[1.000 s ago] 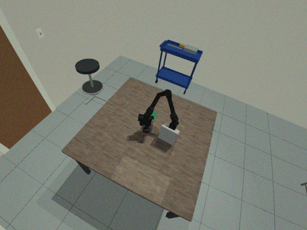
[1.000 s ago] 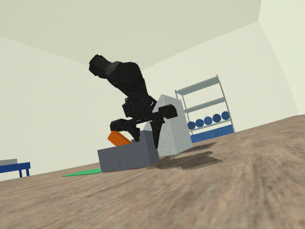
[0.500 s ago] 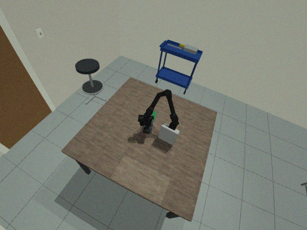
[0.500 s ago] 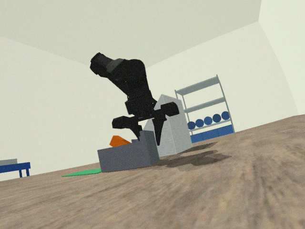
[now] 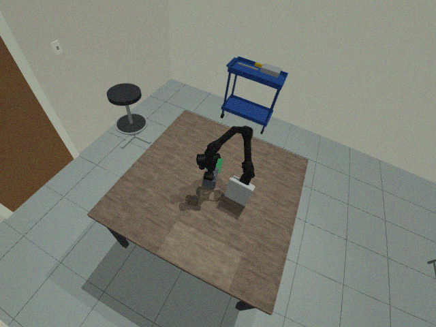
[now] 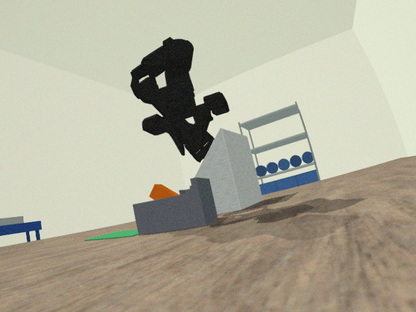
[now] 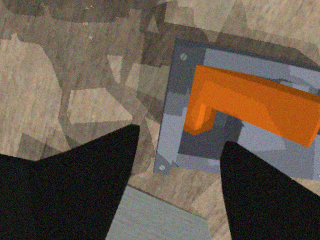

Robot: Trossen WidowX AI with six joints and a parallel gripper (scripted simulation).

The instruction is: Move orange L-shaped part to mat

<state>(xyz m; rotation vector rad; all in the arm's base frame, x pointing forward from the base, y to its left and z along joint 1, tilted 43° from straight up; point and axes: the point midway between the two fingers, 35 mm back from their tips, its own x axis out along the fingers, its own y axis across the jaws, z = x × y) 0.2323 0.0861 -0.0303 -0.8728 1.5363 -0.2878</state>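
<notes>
The orange L-shaped part is 10 cm below my gripper tip and 4 cm to the right of it. The rest, counted from my gripper tip: green mat: 21 cm to the right, 16 cm below, 7 cm ahead.
</notes>
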